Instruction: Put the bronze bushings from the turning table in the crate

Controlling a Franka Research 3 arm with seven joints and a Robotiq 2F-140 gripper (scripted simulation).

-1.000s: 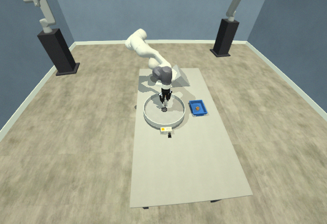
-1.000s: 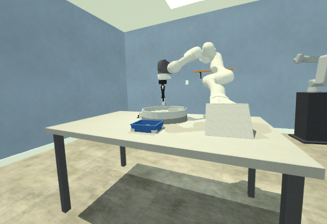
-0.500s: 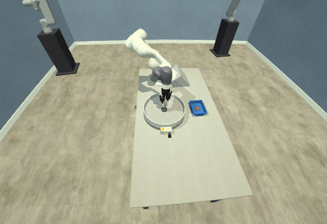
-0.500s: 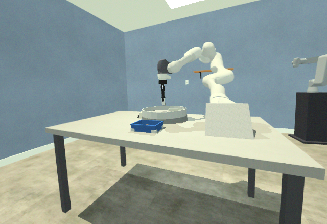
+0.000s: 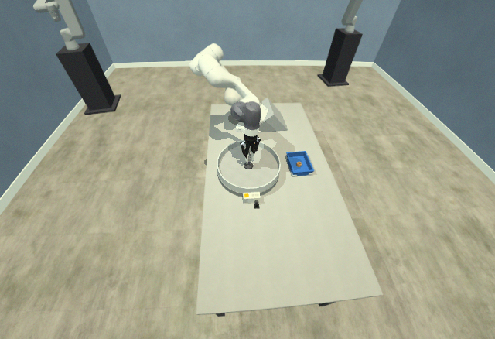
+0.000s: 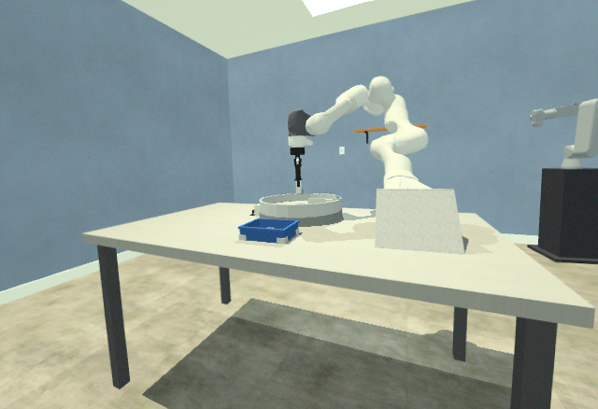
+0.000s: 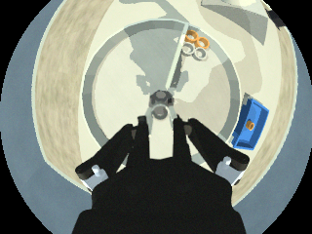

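Now: hand 10 cm above the turning table and 1 cm past it. The rest, counted from my hand: crate 36 cm to the left, 13 cm below, 2 cm ahead.
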